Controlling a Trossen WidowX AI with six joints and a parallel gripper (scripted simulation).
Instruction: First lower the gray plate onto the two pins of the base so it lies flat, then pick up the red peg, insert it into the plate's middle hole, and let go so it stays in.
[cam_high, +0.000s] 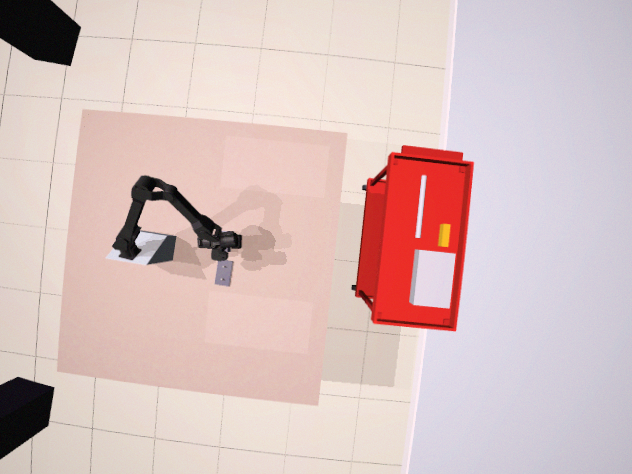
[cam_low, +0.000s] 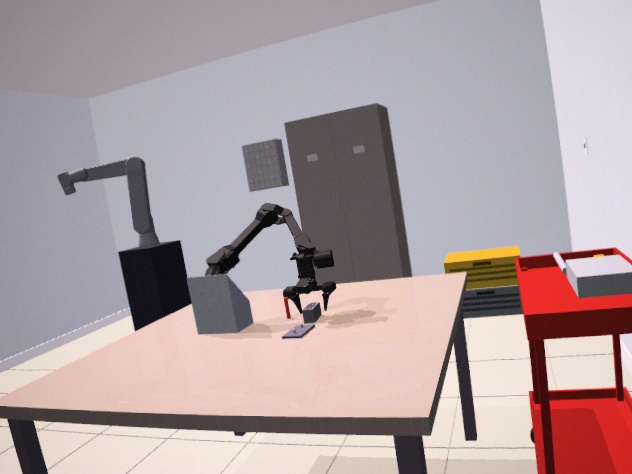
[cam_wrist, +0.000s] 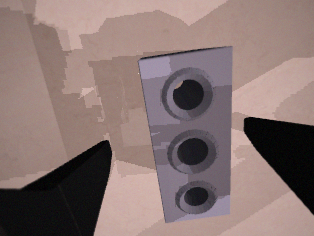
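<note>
The gray plate is 1 cm above my gripper tip. The rest, counted from my gripper tip: red peg 12 cm behind, 2 cm to the left, 2 cm above; then dark base 2 cm ahead, 15 cm to the right, 2 cm below.
</note>
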